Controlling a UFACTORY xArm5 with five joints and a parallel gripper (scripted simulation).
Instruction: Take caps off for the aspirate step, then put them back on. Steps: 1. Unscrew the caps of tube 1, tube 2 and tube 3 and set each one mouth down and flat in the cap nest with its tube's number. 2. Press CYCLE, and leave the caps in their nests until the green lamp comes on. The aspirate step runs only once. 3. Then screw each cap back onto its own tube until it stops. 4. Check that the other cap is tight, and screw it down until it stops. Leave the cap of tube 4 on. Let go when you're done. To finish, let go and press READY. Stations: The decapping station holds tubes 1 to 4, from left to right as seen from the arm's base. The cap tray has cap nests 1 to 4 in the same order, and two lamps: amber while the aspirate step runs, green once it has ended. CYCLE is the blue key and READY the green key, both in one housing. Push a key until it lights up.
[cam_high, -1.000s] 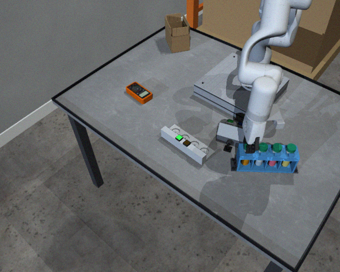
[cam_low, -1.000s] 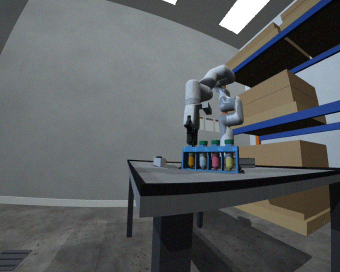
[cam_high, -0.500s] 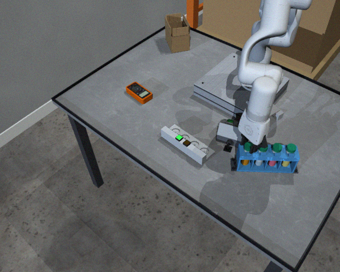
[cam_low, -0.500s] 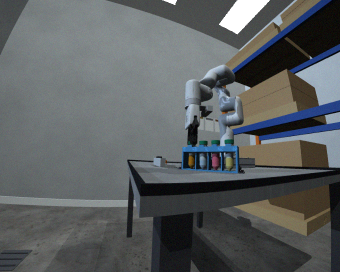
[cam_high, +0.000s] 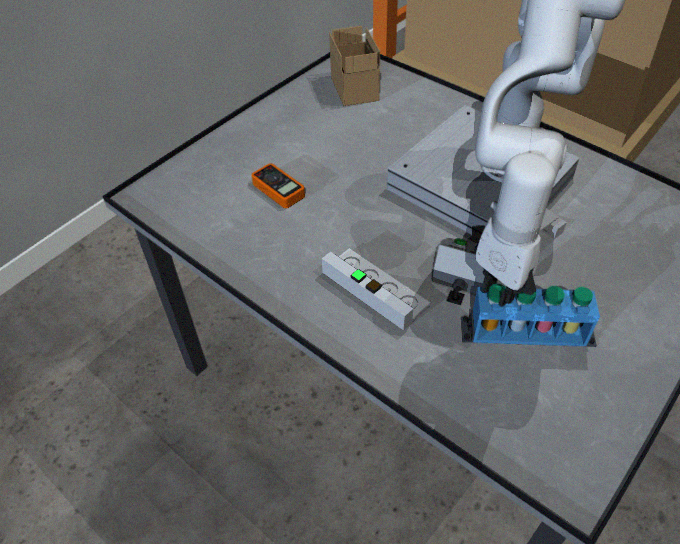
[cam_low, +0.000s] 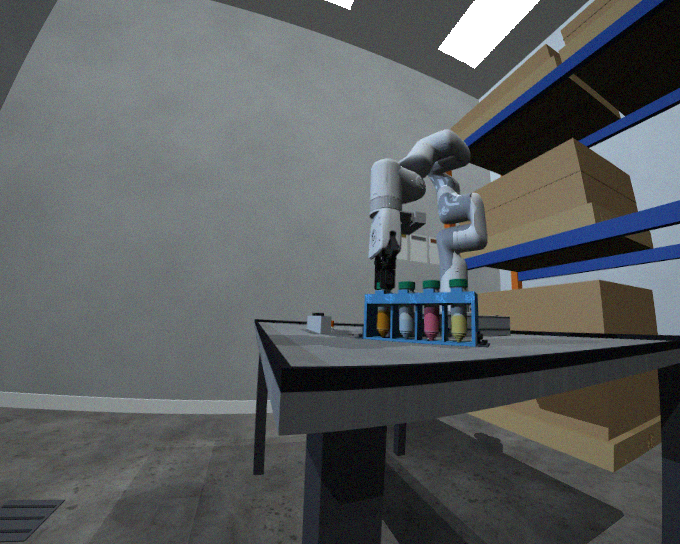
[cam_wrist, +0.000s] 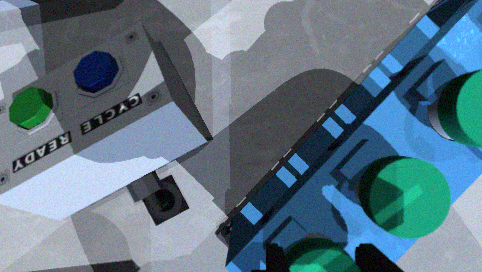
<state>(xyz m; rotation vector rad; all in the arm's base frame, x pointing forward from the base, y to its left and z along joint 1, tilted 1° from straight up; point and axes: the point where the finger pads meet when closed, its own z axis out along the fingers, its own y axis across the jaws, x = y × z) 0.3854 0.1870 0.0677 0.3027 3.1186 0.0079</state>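
Right now the threaded neck is 40 mm to the left of my hand, 30 mm behind it and 10 mm below it. The rest, counted from my hand: green key: 140 mm to the right, 110 mm behind, 60 mm below; blue key: 120 mm behind, 100 mm to the right, 60 mm below; key housing: 120 mm to the right, 100 mm behind, 80 mm below.
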